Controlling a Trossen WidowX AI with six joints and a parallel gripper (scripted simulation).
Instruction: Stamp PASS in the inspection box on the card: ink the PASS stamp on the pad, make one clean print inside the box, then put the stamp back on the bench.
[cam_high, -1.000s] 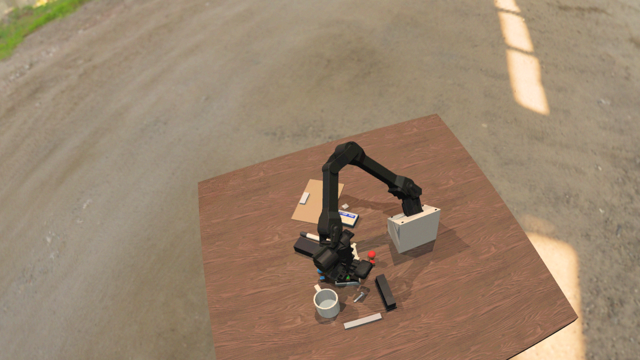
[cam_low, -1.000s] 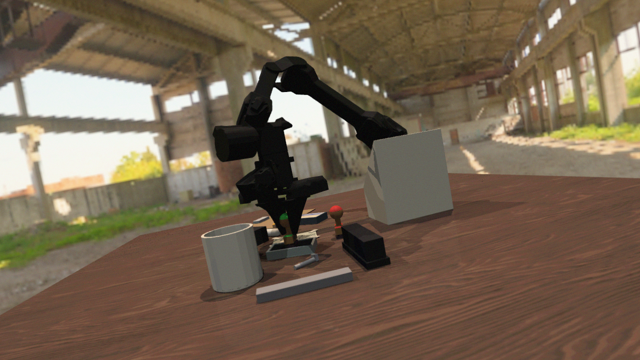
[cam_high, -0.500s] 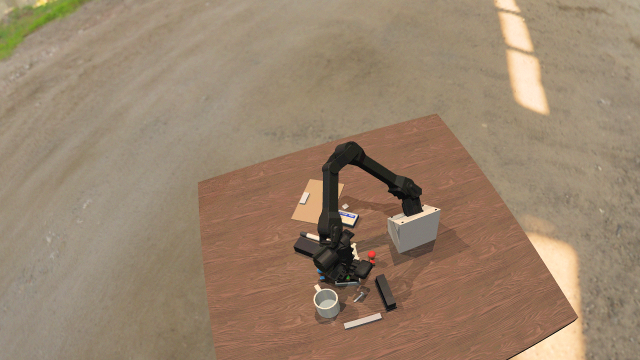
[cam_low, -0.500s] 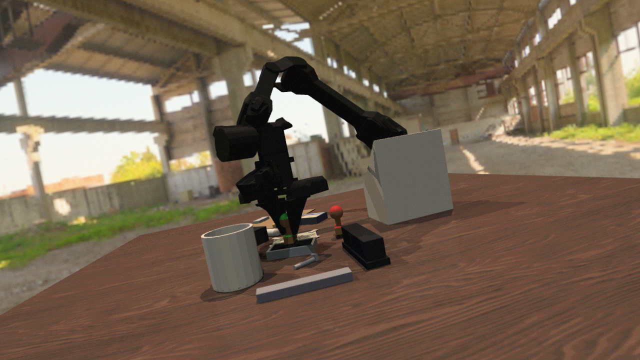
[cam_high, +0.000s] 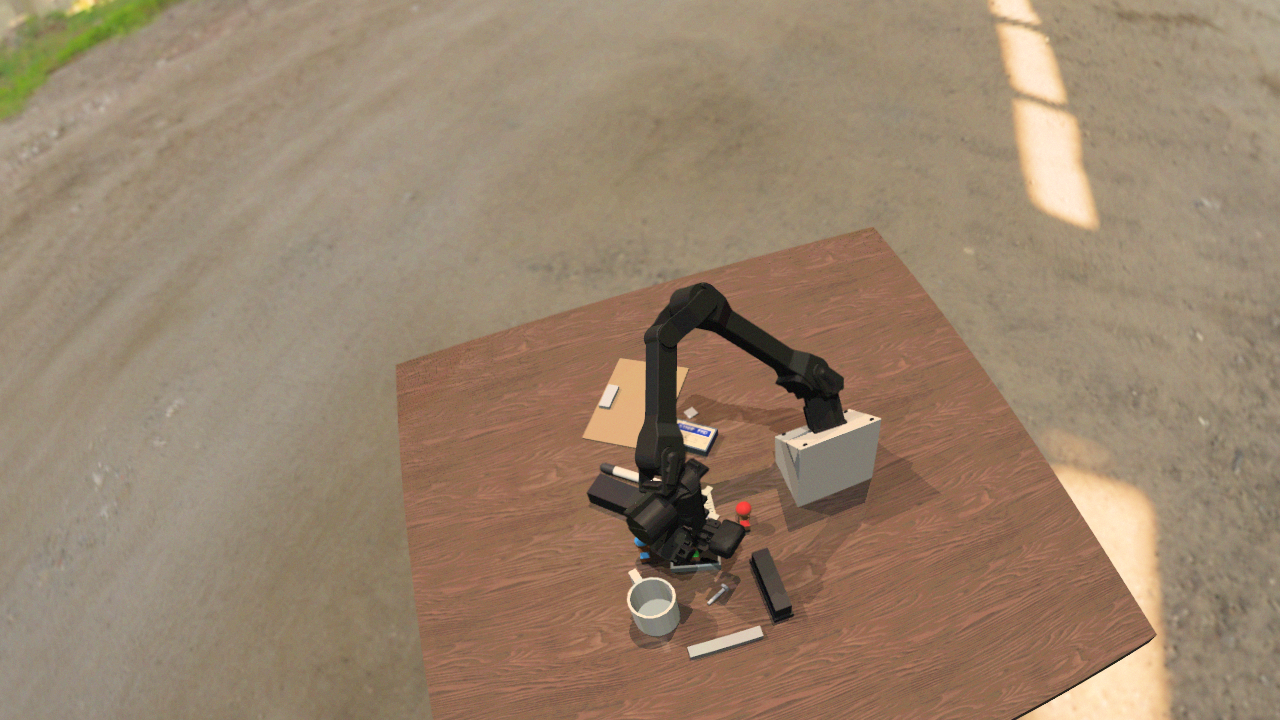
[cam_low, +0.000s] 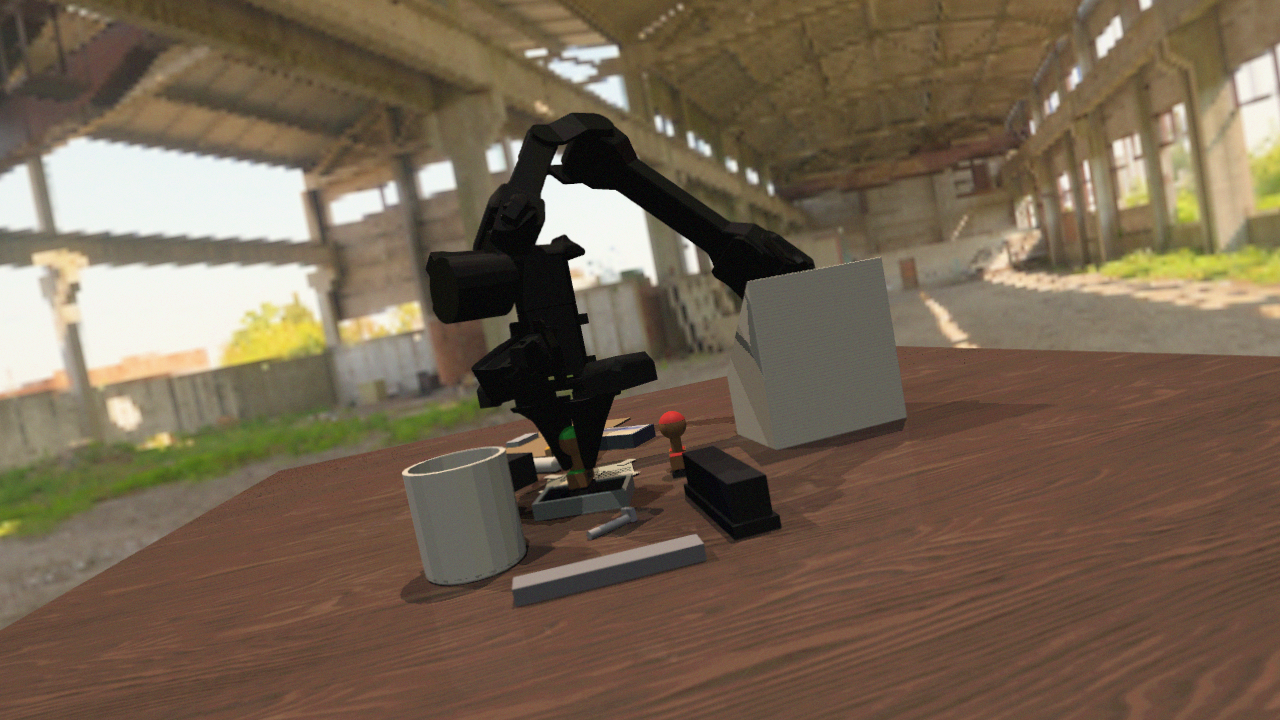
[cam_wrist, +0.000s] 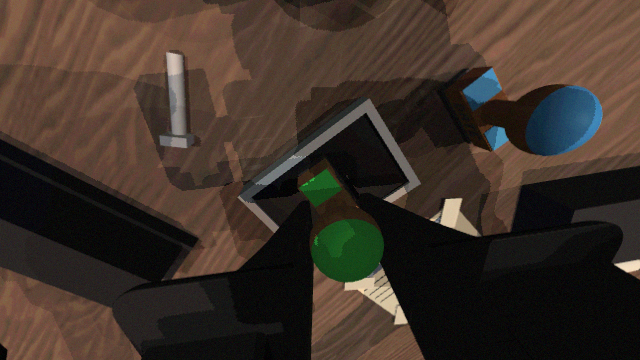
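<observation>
My gripper tip is right at the green-knobbed stamp. Round my gripper tip: bolt: 90 mm to the left, 30 mm below, 30 mm behind; then ink pad: 30 mm below; then blue-knobbed stamp: 90 mm ahead, 30 mm to the right, 20 mm below.
</observation>
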